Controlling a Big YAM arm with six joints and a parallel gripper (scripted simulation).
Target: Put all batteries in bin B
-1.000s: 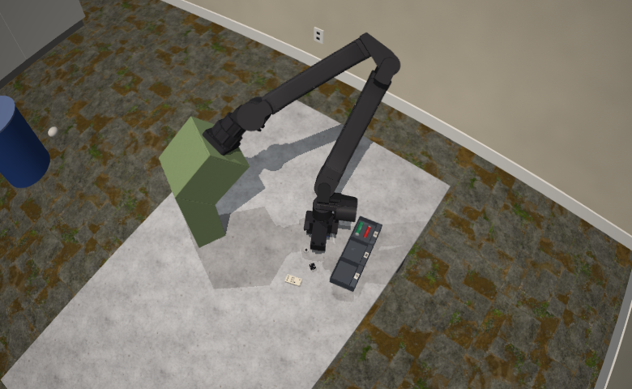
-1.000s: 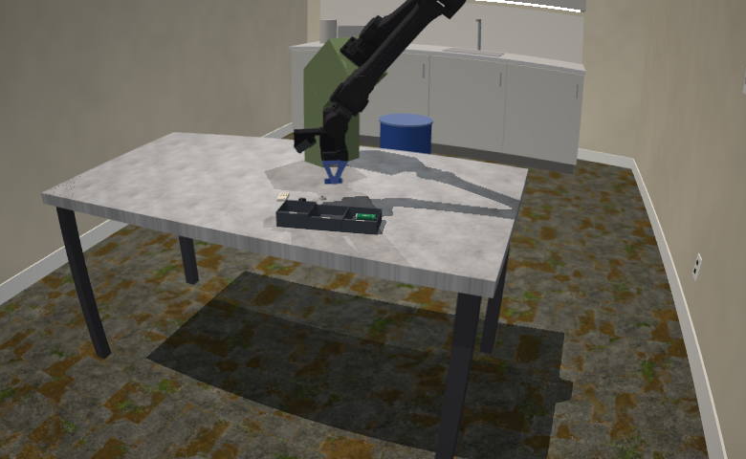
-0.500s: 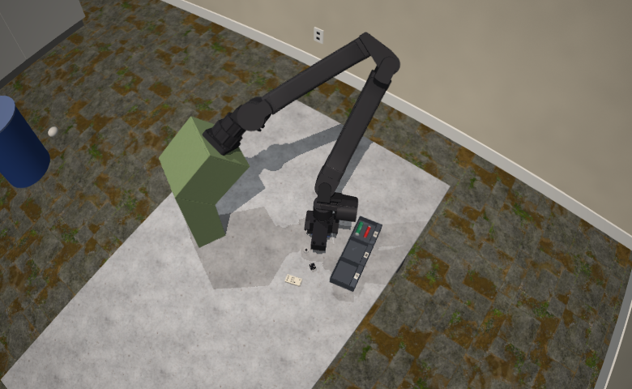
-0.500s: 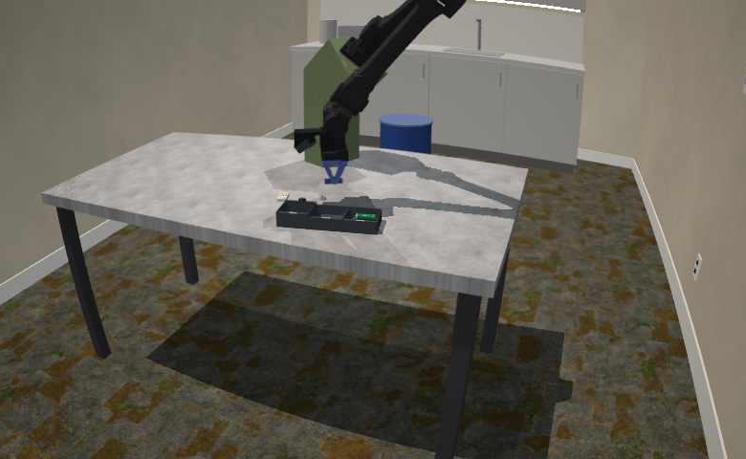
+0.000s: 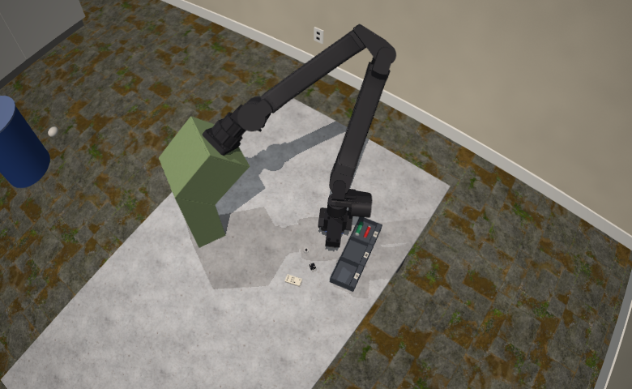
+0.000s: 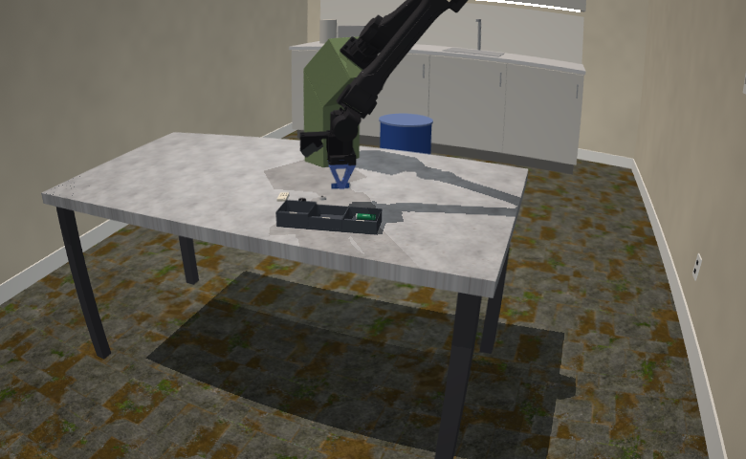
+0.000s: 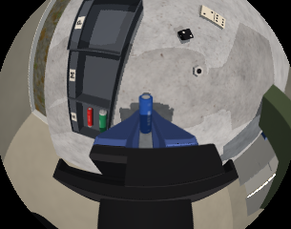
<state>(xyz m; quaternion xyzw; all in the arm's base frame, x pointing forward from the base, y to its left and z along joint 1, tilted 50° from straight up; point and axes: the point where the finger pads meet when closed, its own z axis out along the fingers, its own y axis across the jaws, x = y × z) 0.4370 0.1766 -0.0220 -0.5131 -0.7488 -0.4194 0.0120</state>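
Now: the green battery 90 mm to the left of my hand, 60 mm below it and 40 mm ahead of it. Round my hand: white ring-shaped piece: 80 mm to the right, 70 mm below, 50 mm behind; then blue battery: right at my hand; then dark three-compartment bin: 90 mm ahead, 50 mm below, 10 mm to the left.
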